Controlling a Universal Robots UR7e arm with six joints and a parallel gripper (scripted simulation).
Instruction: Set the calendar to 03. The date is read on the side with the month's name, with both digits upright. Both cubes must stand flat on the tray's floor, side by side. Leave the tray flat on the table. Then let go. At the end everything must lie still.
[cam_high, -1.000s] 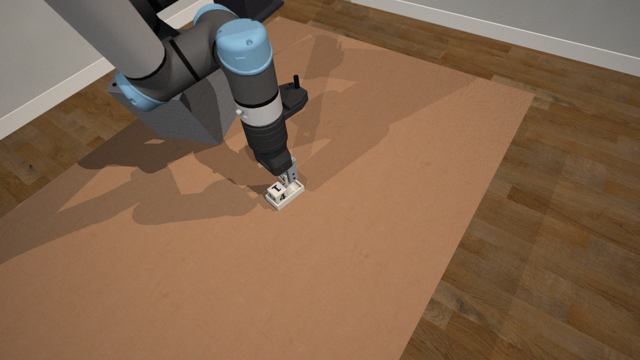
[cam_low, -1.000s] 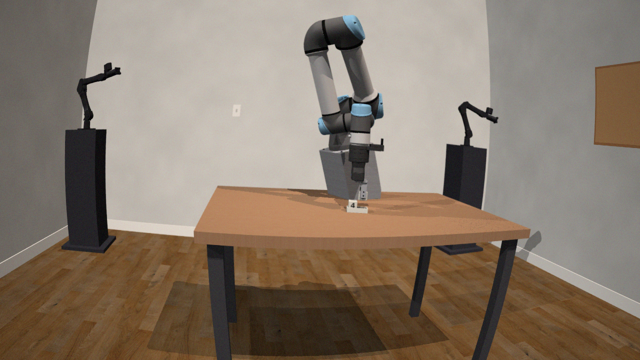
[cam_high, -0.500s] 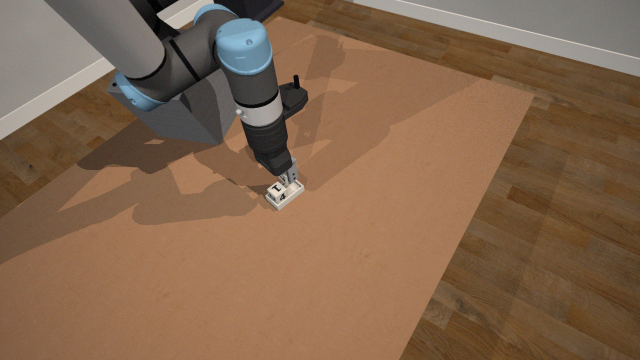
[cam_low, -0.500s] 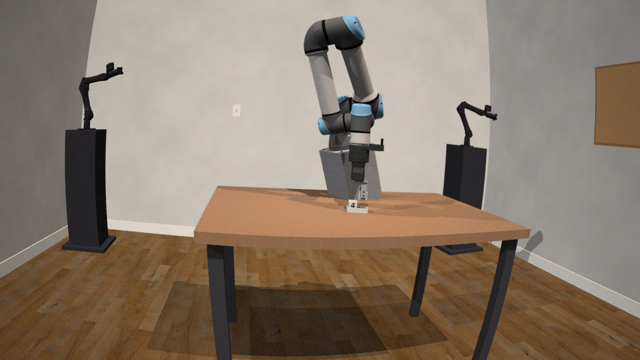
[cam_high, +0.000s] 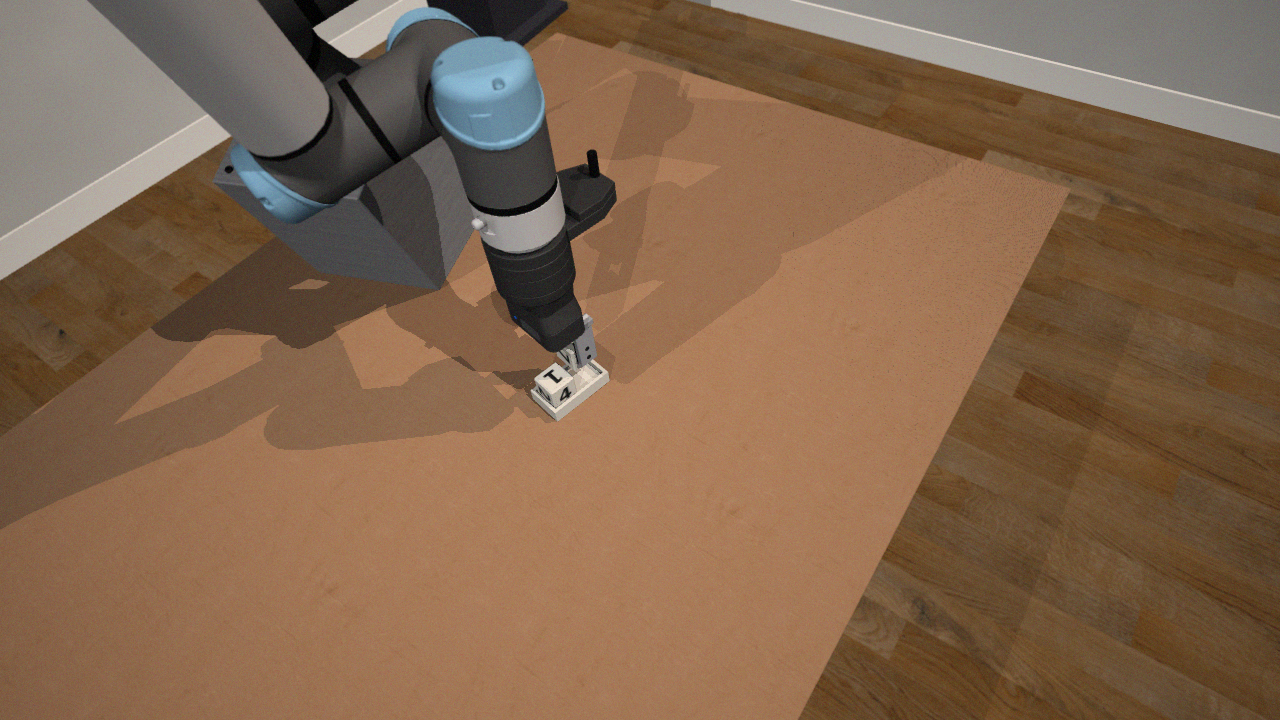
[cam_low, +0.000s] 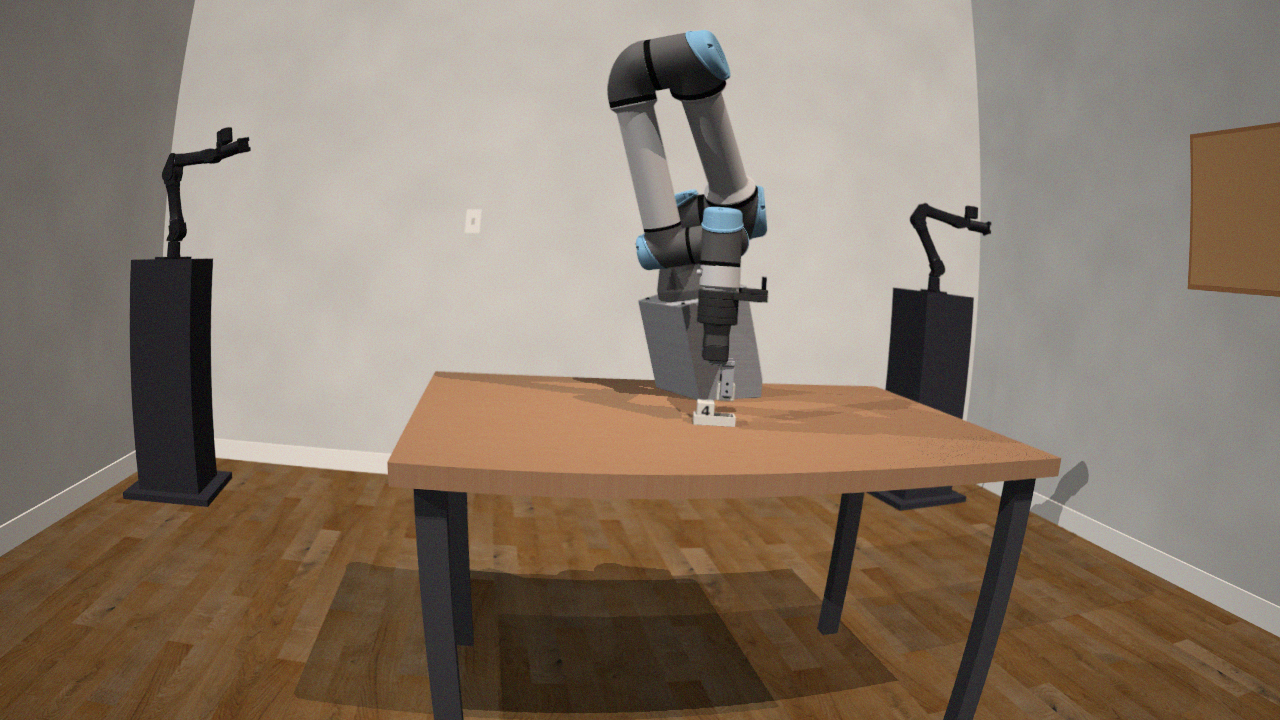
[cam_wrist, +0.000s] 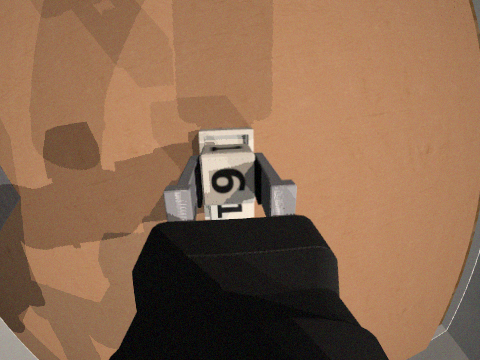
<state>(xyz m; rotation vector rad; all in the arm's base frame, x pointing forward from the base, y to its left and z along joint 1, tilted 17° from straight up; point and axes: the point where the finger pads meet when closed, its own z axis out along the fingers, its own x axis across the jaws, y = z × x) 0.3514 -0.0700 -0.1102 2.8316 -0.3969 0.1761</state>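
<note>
The white tray lies 6 cm below my hand, 2 cm to the right of it and 1 cm behind it.
</note>
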